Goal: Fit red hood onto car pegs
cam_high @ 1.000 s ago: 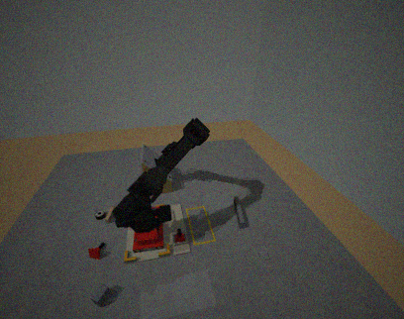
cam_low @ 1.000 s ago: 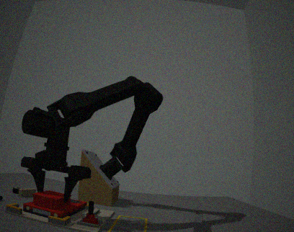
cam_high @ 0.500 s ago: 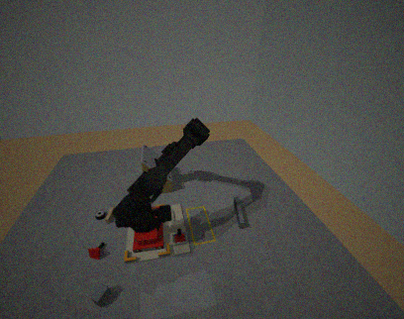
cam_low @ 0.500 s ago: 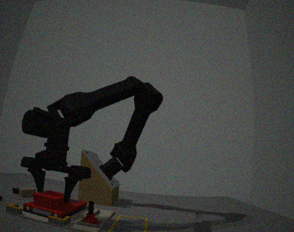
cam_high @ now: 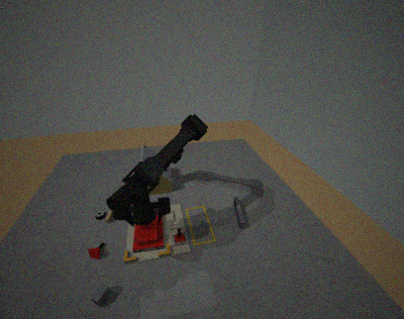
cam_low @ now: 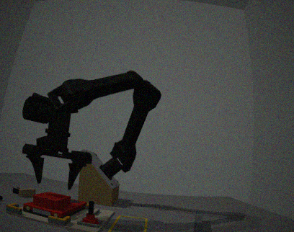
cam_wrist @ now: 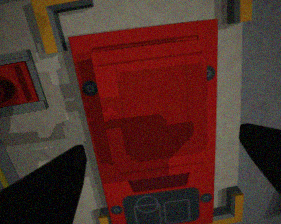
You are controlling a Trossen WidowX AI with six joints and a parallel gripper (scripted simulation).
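Right now my gripper tip is 30 mm above the red hood. From my gripper tip the other things lie so: tan block: 160 mm behind, 140 mm to the right, 60 mm below; then wheel: 170 mm behind, 190 mm to the right, 70 mm below.
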